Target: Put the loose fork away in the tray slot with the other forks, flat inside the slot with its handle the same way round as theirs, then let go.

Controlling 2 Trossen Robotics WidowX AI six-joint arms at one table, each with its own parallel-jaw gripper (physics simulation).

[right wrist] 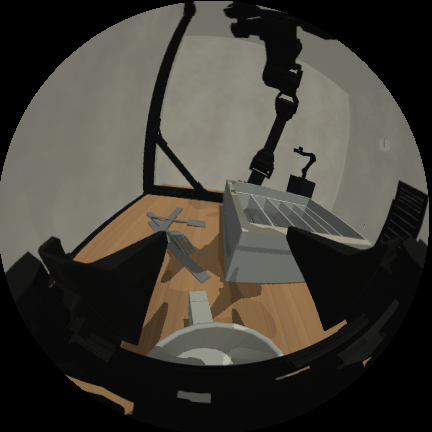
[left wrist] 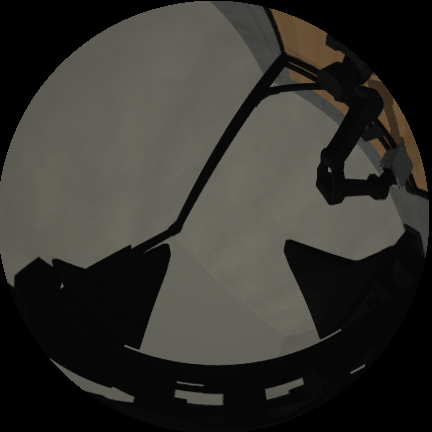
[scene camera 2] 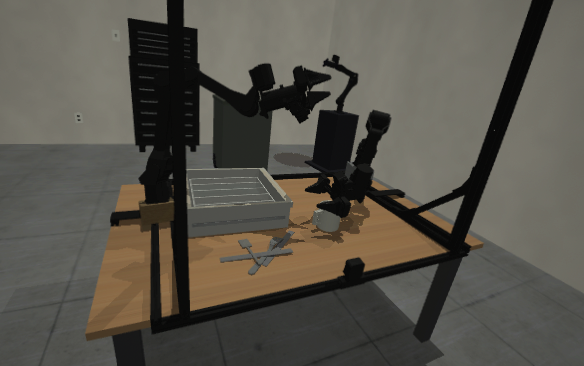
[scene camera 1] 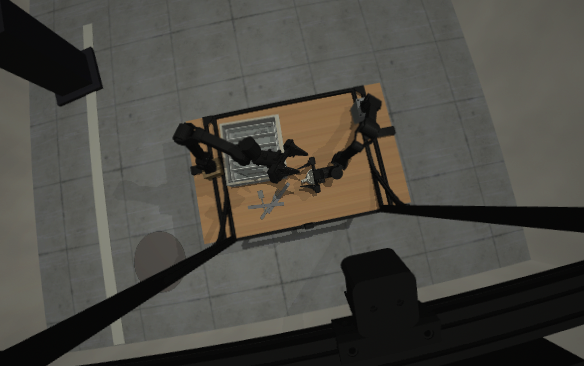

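Note:
Visible: a cutlery tray (scene camera 1: 268,140) and a white mug (right wrist: 204,342); the mug is out of frame in the left wrist view. My right gripper (scene camera 2: 310,197), seen also in the right wrist view (right wrist: 228,235), is open and touches the mug. My left gripper (scene camera 2: 330,85) is open and empty, and appears in the left wrist view (left wrist: 228,248) and in scene camera 1 (scene camera 1: 304,162) too.

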